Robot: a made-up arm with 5 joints.
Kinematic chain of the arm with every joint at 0, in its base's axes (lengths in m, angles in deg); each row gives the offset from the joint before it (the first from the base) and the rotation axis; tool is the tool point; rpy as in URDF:
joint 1: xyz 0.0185 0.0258 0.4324 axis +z
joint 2: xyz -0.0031 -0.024 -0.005 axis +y
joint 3: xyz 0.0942 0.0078 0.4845 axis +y
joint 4: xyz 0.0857 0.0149 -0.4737 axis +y
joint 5: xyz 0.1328 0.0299 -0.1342 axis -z
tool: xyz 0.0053 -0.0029 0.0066 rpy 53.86 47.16 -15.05
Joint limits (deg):
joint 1: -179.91..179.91
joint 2: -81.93..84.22
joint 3: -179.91..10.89
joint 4: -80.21..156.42
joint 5: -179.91..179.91
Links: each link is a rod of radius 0.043 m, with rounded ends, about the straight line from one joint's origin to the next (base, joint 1, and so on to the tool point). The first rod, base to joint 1, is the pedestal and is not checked.
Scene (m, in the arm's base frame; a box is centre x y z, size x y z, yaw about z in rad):
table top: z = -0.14
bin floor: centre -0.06 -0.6 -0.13 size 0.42 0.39 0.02 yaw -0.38
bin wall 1: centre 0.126 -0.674 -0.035 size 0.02 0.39 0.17 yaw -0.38
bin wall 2: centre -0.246 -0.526 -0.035 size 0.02 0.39 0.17 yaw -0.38
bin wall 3: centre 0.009 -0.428 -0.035 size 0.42 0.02 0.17 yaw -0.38
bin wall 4: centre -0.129 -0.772 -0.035 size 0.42 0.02 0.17 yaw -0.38
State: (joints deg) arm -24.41 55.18 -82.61 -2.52 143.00
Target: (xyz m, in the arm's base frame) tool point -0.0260 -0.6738 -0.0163
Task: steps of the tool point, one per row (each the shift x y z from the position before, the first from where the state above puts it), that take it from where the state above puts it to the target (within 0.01 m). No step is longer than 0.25 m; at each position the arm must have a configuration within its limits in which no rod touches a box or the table.
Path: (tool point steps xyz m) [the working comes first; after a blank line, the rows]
Joints at the target: -95.90 61.29 -63.33 0.20 142.42
Straight joint move there: touches bin wall 1.

1: -0.1431 -0.1743 -0.0091
2: -0.1767 -0.1247 -0.0080
3: -0.1940 -0.0698 -0.0061
4: -0.1954 -0.0143 -0.0049
5: -0.1812 0.0368 -0.0030
6: -0.0007 -0.0066 -0.0900
7: 0.0007 0.0067 -0.0937

